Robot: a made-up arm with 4 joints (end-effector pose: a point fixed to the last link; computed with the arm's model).
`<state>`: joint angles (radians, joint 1 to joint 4).
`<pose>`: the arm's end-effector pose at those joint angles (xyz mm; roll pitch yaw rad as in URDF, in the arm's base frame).
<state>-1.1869 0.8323 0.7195 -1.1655</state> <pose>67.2 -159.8 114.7 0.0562 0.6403 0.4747</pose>
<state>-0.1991 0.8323 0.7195 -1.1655</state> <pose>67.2 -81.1 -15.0 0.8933 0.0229 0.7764</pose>
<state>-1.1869 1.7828 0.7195 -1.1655</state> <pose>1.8 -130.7 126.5 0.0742 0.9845 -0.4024</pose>
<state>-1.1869 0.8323 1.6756 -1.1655</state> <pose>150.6 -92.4 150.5 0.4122 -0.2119 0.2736</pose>
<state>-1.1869 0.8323 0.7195 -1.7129</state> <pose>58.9 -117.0 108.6 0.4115 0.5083 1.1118</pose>
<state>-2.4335 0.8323 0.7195 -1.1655</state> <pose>67.2 -58.8 271.9 -1.5186 0.5678 -0.5623</pose>
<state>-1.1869 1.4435 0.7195 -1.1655</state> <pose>21.3 -147.7 119.6 0.1212 0.8611 -0.0499</pose>
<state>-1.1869 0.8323 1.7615 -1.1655</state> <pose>157.1 -89.1 158.2 0.4544 -0.2836 0.2394</pose>
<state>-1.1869 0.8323 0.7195 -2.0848</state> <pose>43.0 -91.7 112.6 0.5603 0.3325 1.4719</pose>
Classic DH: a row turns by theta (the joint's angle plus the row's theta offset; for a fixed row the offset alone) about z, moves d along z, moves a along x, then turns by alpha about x. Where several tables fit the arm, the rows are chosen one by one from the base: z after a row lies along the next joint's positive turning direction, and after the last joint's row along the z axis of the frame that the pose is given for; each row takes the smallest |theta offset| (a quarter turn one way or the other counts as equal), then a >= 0, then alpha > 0; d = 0 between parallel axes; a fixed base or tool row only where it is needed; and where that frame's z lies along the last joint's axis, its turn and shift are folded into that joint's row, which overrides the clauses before.
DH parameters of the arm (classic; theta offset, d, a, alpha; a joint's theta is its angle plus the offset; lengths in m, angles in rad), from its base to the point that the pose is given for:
base (fixed): 1.5708 0.123 0 1.5708
joint 1: -1.5708 0.065 0.072 -1.5708
joint 2: 0 -0.165 0.003 1.5708
joint 3: 1.5708 -0.008 0.008 1.5708
joint 4: -0.9862 0 -0.0815 3.1416
tool (fixed): -2.557 -0.111 0 0

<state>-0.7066 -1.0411 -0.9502 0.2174</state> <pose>112.4 -244.7 274.9 -2.0906 -0.9104 0.9795</pose>
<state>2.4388 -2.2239 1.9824 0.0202</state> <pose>24.1 55.3 114.1 2.9461 0.6551 -2.4152</pose>
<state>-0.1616 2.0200 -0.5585 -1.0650</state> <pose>-72.2 -195.1 76.6 2.0707 0.3591 2.3060</pose>
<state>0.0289 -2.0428 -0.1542 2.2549</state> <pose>202.2 -195.2 19.0 2.1870 0.6930 -1.3328</pose>
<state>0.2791 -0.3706 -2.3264 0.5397</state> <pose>46.6 -207.0 116.2 -2.2224 -0.8196 0.2323</pose>
